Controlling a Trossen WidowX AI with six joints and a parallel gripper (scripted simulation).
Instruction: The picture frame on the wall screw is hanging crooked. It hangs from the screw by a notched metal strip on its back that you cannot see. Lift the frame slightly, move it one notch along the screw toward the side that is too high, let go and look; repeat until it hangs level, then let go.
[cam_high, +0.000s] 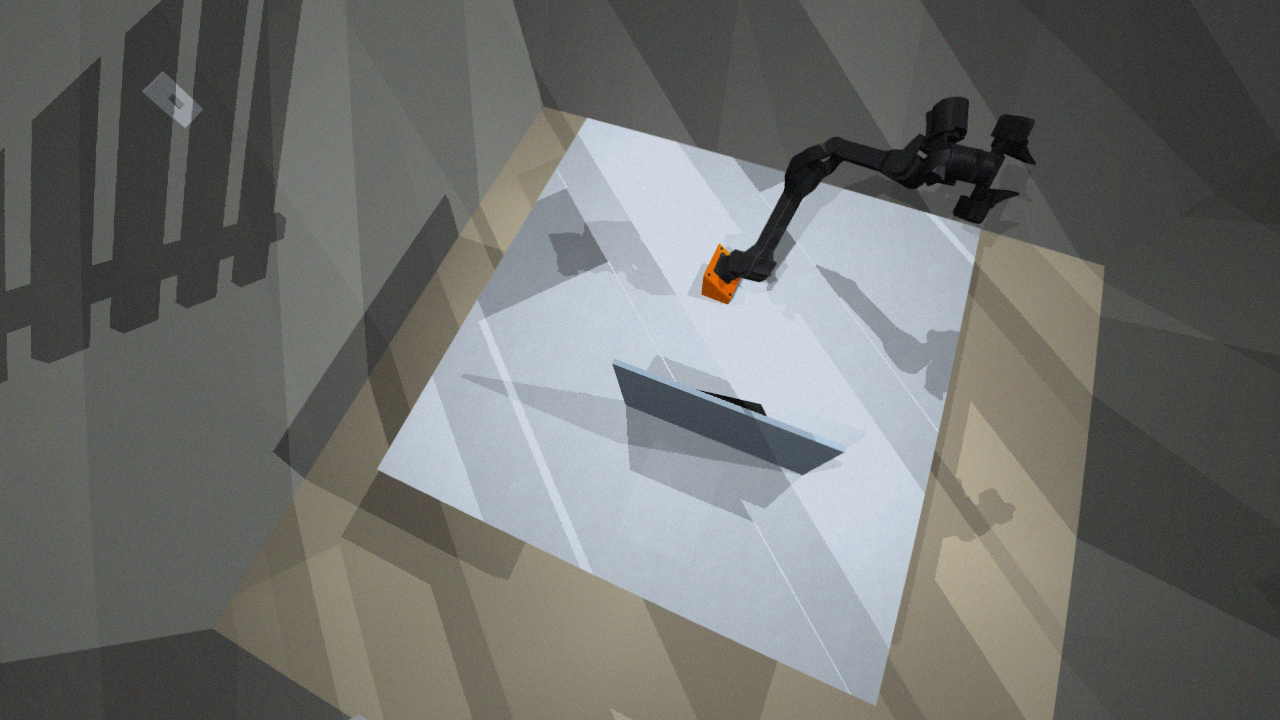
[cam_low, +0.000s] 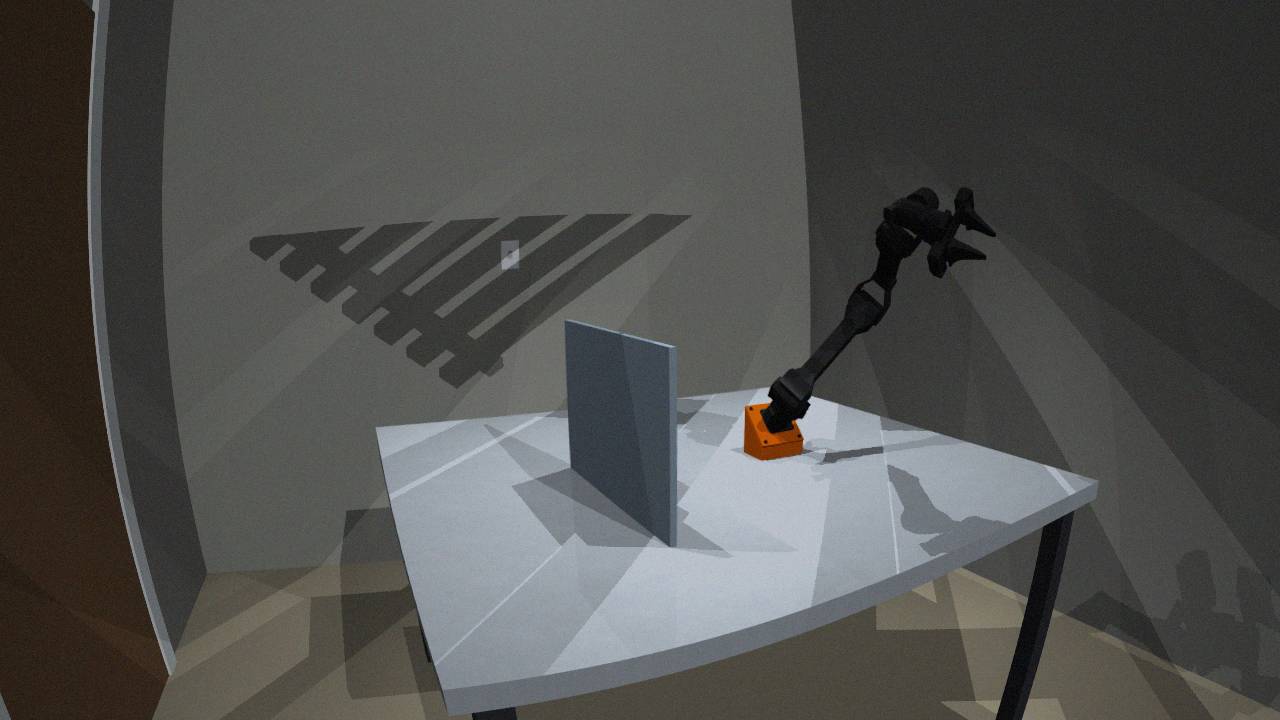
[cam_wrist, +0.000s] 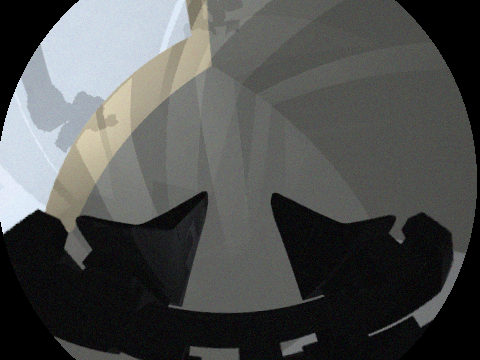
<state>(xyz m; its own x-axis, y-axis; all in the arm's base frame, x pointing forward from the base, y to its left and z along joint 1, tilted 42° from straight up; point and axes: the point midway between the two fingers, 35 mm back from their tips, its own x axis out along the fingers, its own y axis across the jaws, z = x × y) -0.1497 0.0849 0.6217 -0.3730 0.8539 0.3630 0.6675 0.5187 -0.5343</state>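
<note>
Right now the picture frame is 57 cm ahead of my gripper tip, 36 cm to the right of it and 30 cm below it. Round my gripper tip: grey wall panel: 58 cm ahead, 38 cm to the right, 32 cm below.
</note>
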